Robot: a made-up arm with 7 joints. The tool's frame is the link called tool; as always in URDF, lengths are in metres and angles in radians.
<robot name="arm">
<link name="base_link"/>
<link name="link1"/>
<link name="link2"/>
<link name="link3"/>
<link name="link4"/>
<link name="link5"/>
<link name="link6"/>
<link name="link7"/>
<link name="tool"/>
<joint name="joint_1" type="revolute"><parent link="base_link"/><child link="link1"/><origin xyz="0 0 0" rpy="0 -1.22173 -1.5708"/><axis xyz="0 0 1"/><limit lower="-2.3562" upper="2.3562" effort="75" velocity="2.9"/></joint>
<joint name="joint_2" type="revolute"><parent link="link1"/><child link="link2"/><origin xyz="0 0 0" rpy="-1.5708 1.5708 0"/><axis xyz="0 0 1"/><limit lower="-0.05" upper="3.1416" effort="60" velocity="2.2"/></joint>
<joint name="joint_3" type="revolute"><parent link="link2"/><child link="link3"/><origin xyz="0 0 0" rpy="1.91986 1.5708 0"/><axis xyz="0 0 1"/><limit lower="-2.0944" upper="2.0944" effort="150" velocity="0.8"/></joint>
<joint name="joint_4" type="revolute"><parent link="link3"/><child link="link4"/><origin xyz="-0.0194 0 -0.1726" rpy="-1.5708 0 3.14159"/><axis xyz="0 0 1"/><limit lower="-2.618" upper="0.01" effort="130" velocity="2.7"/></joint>
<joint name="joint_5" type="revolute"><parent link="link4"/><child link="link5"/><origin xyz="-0.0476 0.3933 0" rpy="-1.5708 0 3.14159"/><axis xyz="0 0 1"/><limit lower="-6.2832" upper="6.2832" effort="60" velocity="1.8"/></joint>
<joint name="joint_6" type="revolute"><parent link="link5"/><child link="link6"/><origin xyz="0 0 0" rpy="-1.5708 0 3.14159"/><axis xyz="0 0 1"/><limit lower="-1.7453" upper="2.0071" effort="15" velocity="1.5"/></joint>
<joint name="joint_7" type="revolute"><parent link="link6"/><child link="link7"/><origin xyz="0 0 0" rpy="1.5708 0 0"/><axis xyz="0 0 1"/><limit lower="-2.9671" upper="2.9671" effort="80" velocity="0.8"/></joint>
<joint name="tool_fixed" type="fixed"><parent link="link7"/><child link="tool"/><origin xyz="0 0 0" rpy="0 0 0"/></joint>
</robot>
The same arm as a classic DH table. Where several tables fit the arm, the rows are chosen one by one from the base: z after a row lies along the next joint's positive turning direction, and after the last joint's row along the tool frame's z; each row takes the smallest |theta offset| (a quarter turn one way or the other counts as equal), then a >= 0, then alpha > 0; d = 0 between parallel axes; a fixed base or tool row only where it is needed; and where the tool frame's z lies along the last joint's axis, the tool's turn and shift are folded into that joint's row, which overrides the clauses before.
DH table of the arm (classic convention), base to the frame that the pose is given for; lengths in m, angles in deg. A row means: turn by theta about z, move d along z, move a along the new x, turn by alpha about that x. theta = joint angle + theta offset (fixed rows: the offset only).
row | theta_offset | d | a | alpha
base (fixed) | 0 | 0 | 0 | -70
joint_1 | 90 | 0 | 0 | 90
joint_2 | 70 | 0 | 0 | -90
joint_3 | -90 | -0.1726 | 0.0194 | -90
joint_4 | 0 | 0 | -0.0476 | 90
joint_5 | 0 | -0.3933 | 0 | -90
joint_6 | 0 | 0 | 0 | 90
joint_7 | 0 | 0 | 0 | 0
Joint limits (deg, base to tool): -135..135 -2.86..180 -120..120 -150..0.57 -360..360 -100..115 -170..170

